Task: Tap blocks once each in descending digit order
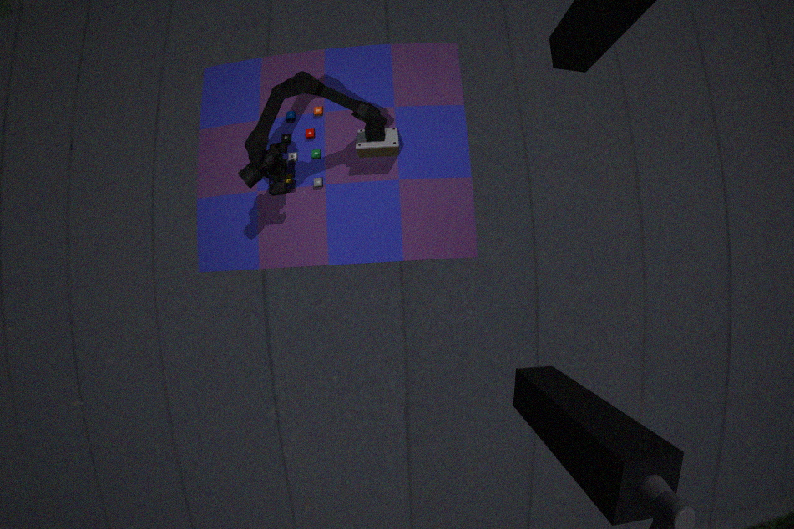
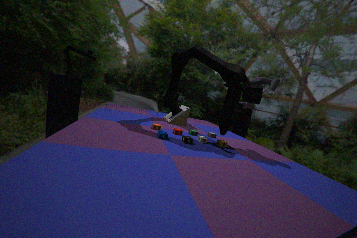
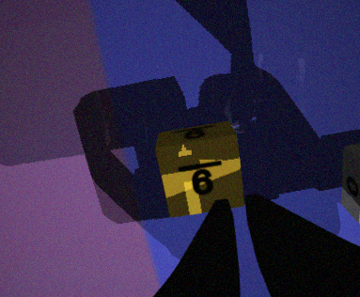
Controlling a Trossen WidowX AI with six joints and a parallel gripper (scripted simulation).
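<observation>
Right now the yellow block is 4 cm below my gripper tip and 1 cm to the left of it. The rest, counted from my gripper tip: white block: 8 cm to the right, 4 cm below, 2 cm behind; grey block: 12 cm behind, 4 cm below, 3 cm to the left; green block: 11 cm behind, 9 cm to the right, 4 cm below.
</observation>
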